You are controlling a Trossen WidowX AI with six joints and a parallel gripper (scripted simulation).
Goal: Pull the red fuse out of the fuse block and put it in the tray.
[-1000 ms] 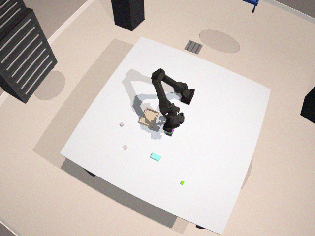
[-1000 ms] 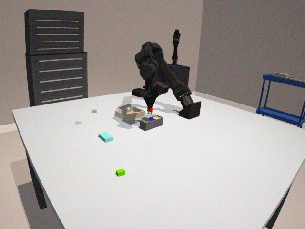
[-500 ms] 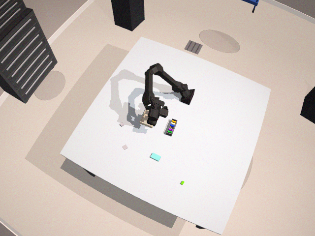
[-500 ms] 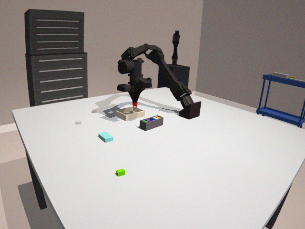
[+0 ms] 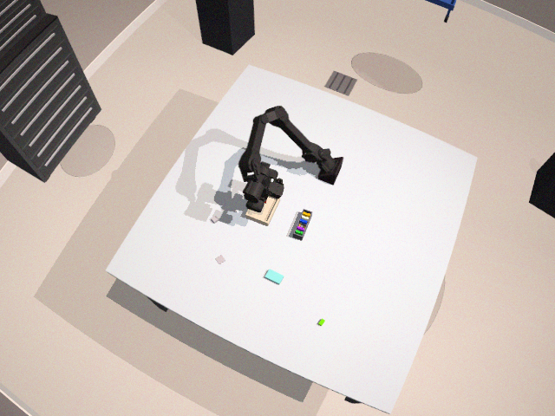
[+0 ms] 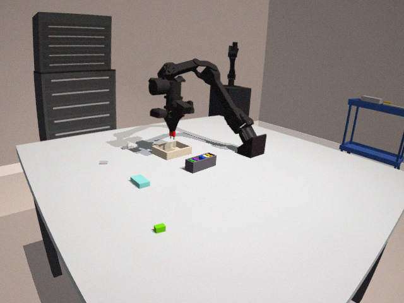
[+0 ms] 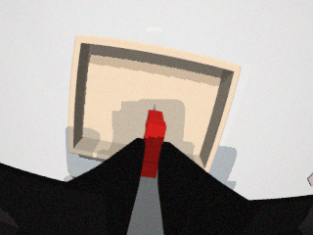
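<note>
The red fuse is 10 mm below my gripper tip. Also, from my gripper tip: beige tray (90 mm below); cyan block (230 mm ahead, 200 mm to the left, 80 mm below); small green block (450 mm to the left, 290 mm ahead, 80 mm below).
</note>
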